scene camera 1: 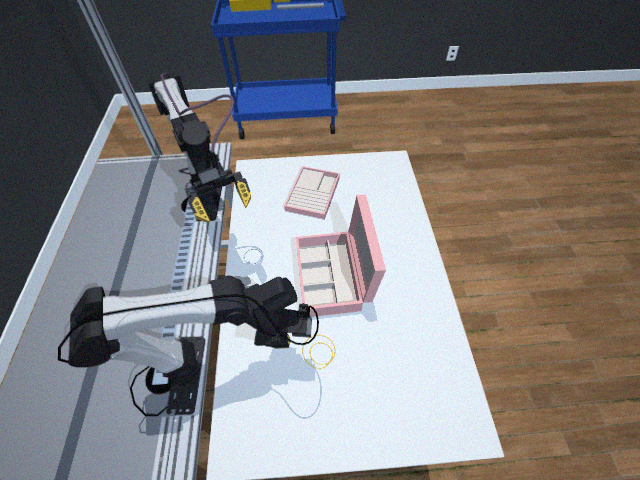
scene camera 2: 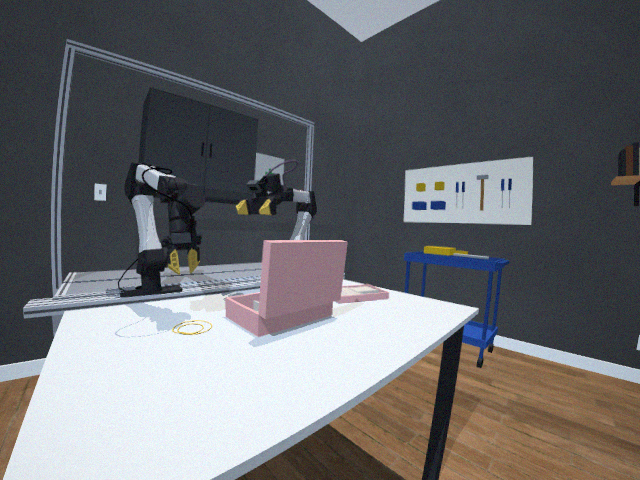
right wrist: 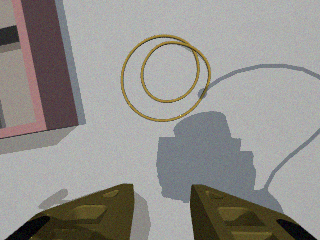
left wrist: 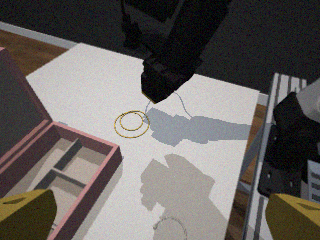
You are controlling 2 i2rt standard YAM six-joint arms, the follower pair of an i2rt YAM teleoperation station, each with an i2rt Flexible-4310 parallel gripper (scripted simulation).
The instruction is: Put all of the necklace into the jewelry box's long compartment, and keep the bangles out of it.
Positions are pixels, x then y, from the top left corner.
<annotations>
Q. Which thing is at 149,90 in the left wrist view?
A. The right gripper.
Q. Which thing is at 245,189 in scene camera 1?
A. The left gripper.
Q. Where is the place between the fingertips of the left gripper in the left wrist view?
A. At 160,200
</annotations>
